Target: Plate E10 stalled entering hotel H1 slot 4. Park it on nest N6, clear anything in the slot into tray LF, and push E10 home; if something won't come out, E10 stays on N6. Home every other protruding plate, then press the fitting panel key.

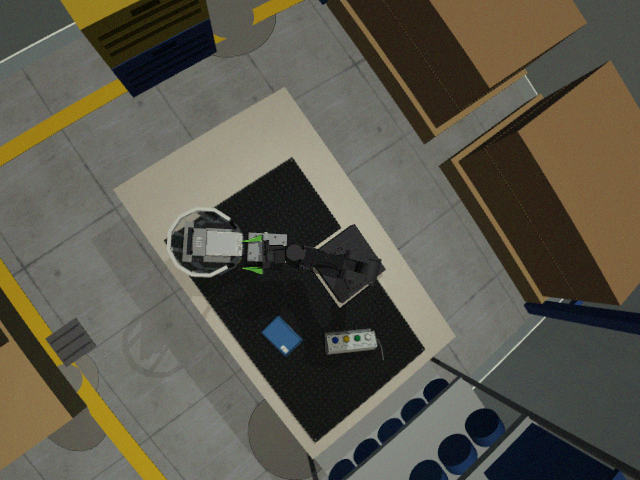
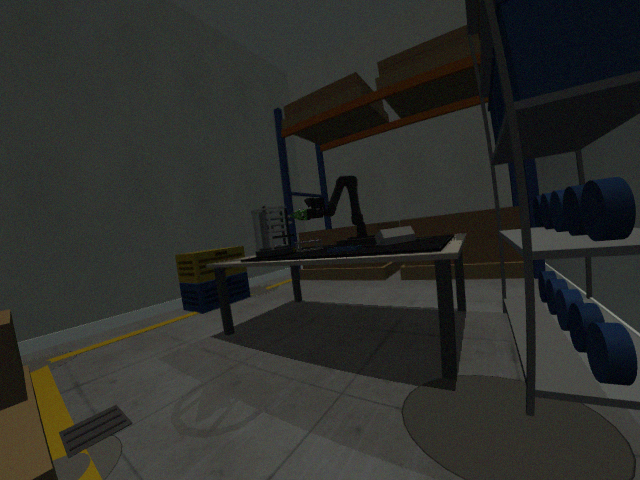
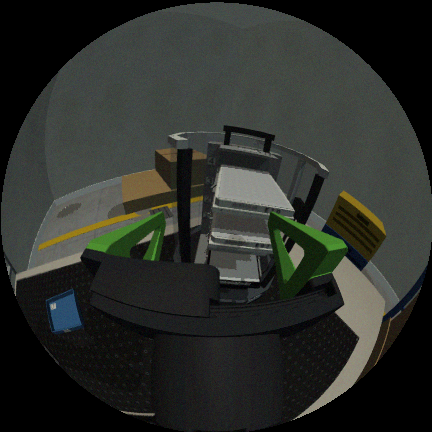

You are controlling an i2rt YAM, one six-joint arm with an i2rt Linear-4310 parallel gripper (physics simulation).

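Places are measured from the arm's base along level axes (x ahead, y left, z up), in millimetres.
Where they show: gripper, fingertip midpoint: (image 1: 241,254) (image 2: 292,216) (image 3: 216,217); arm's base, origin of the base link: (image 2: 362,237).
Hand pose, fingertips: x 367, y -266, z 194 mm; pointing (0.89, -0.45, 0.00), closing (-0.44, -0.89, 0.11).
Each offset is from my fingertips to the top centre of the thing. "spot": to the spot under its first point.
Hotel H1 @(89 mm ahead, 100 mm right, 77 mm up) (image 1: 199,248) (image 3: 184,200) stands at the left side of the mat, inside a pale ring guard. The uppermost white plate @(48 mm ahead, 72 mm right, 10 mm up) (image 1: 223,242) (image 3: 252,185) sticks out toward my gripper; its label is unreadable now. A second plate @(41 mm ahead, 68 mm right, 31 mm down) (image 3: 237,241) protrudes below it, and a lower plate-like piece @(39 mm ahead, 67 mm right, 112 mm down) (image 3: 234,267) shows under that. My gripper (image 1: 243,254) (image 2: 298,214) (image 3: 216,217) is open and empty, its fingers apart in front of the hotel, near the protruding plates. A blue tray @(27 mm ahead, 388 mm left, 214 mm down) (image 1: 281,335) (image 3: 65,312) lies on the mat. Slot interiors are mostly hidden.
The key panel @(223 mm back, 563 mm left, 148 mm down) (image 1: 351,342) (image 2: 395,235), with blue, yellow, green and white keys, lies right of the blue tray. A grey nest-like plate @(spot: 153 mm back, 5 mm left, 172 mm down) (image 1: 277,239) lies partly under the arm. The arm base (image 1: 343,284) stands at the mat's right edge. Black guard posts @(spot: 24 mm back, 120 mm right, 15 mm up) (image 3: 312,200) flank the hotel opening.
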